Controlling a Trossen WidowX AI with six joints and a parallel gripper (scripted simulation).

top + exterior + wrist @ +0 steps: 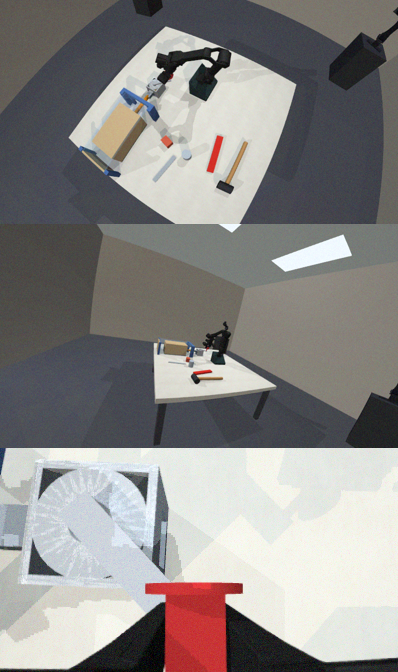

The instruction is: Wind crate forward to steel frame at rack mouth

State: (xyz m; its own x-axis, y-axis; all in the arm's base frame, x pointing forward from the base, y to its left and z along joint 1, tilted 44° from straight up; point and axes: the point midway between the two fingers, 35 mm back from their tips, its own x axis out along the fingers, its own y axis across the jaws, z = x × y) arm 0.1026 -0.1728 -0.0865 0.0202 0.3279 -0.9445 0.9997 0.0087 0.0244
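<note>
My gripper tip is now 30 mm short of the winch handle, 30 mm above it and 10 mm to the left of it. From my gripper tip the other things lie so: grey winch 100 mm below, 60 mm to the right, 60 mm ahead; blue frame post 230 mm ahead, 60 mm to the right, 30 mm below; red knob 20 mm to the left.
</note>
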